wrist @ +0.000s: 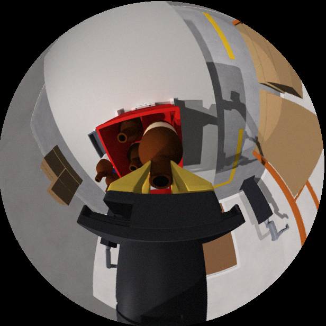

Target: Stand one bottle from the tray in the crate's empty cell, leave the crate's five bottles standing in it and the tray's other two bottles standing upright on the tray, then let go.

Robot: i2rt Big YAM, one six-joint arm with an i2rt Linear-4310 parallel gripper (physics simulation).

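My gripper (160,164) is shut on the neck of a brown bottle (160,144) with a pale band. The held bottle hangs over the right part of the red crate (114,121), its mouth toward the camera. It covers much of the crate, so its base and the cell below are hidden, and its height cannot be told. Inside the crate, brown bottles (131,128) (134,154) show at the left and beside the held one; the others are hidden. Left of the crate, two brown bottles (103,167) (109,179) stand by the grey tray (94,142), the lower one partly hidden by the yellow finger.
The crate stands on a pale table (125,65); the tray lies against its left side. Cardboard boxes (64,184) (292,137) are on the floor at far left and right. A yellow line (220,36) and orange bars (281,182) show at the right.
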